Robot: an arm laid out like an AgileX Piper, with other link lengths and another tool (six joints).
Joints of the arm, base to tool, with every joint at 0 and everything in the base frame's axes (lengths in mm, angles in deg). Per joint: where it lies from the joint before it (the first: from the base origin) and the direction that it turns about. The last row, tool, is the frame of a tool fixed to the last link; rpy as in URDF.
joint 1: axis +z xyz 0 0 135.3
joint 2: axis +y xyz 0 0 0
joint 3: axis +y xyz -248.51 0 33.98
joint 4: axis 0.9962 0 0.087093 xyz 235.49 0 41.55
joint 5: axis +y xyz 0 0 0
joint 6: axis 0.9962 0 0.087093 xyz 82.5 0 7.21
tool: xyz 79.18 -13 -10.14 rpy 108.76 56.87 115.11
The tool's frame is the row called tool.
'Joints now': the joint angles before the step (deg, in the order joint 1, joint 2, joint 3, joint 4, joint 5, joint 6). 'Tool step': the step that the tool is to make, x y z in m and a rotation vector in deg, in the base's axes. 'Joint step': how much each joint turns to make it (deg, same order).
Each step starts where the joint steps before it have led.
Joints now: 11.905 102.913 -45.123 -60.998 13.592 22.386
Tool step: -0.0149 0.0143 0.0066 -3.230 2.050 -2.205
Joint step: 6.066 -1.623 -0.003 5.077 8.402 -0.159
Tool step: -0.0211 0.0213 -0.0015 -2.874 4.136 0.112
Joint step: 7.001 -0.254 0.007 6.549 7.283 -2.125
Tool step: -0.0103 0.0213 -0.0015 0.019 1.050 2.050
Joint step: 4.917 0.072 -0.013 2.031 1.634 0.591
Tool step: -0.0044 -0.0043 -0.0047 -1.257 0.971 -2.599
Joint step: 0.271 1.112 0.008 -0.169 1.899 2.404
